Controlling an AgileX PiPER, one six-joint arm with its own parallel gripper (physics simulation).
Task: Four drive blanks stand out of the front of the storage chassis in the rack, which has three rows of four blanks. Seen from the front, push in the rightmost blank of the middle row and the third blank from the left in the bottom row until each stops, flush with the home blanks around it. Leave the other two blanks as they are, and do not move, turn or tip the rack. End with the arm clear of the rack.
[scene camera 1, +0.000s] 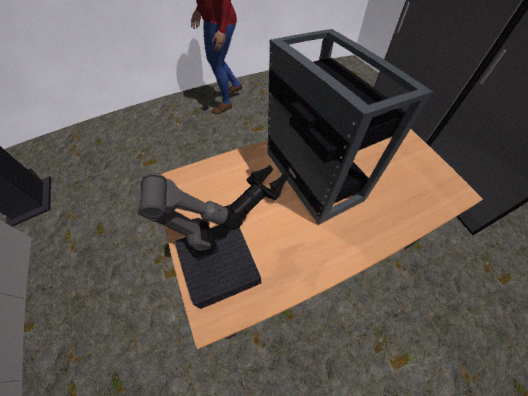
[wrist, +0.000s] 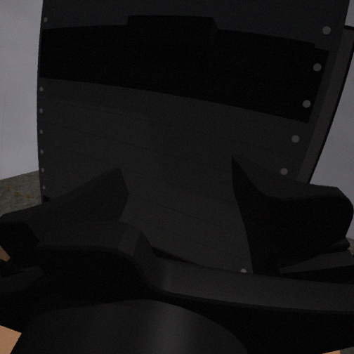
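The rack [scene camera 1: 320,75] [wrist: 300,155] stands upright on the table. The storage chassis [scene camera 1: 282,97] [wrist: 90,55] is a black band across its upper front. A dark raised block [scene camera 1: 304,114] [wrist: 170,30] stands out near the chassis's middle. Another raised block [scene camera 1: 325,142] shows farther right in the scene view. The rows and separate blanks are too dark to tell apart. My gripper [scene camera 1: 278,173] [wrist: 175,175] is open, its fingers wide apart with no object between them. It is low in front of the rack's lower front panel, below the chassis; whether the tips touch it is unclear.
The arm's dark base block [scene camera 1: 220,275] sits at the near left of the wooden table [scene camera 1: 310,255]. A person [scene camera 1: 217,45] stands on the floor behind the table. Tall dark cabinets [scene camera 1: 480,115] stand behind the rack at the right.
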